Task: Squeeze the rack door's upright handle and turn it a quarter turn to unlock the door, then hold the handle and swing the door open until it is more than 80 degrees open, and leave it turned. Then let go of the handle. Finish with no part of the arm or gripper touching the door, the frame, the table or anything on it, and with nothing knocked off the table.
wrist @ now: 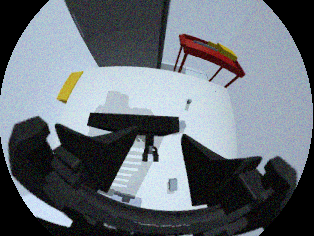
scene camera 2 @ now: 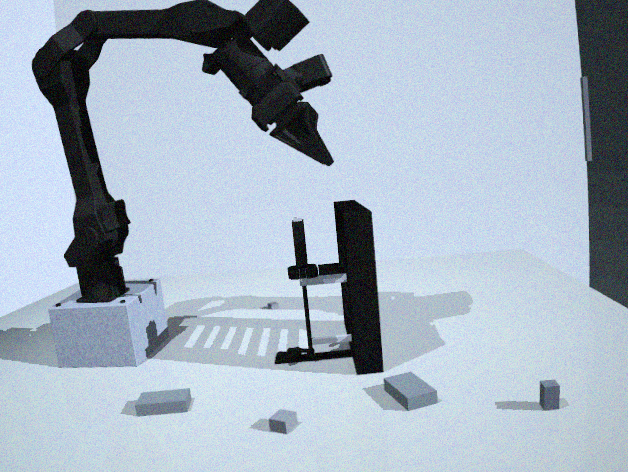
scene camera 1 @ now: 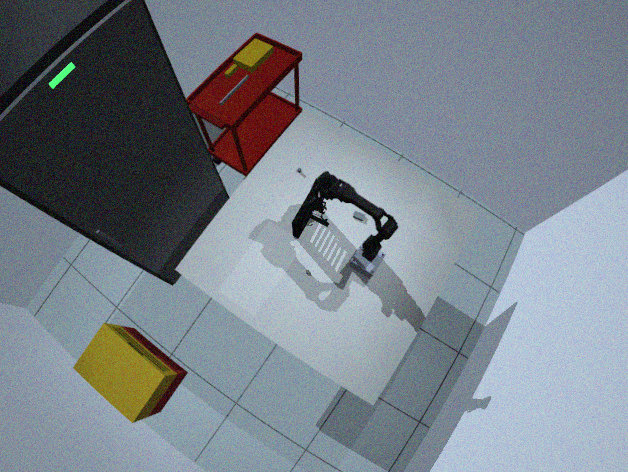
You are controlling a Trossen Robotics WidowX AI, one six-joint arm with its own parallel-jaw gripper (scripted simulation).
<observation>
The gripper is open and holds nothing. Further things: a black rack door.
The gripper shows as well in the wrist view.
</observation>
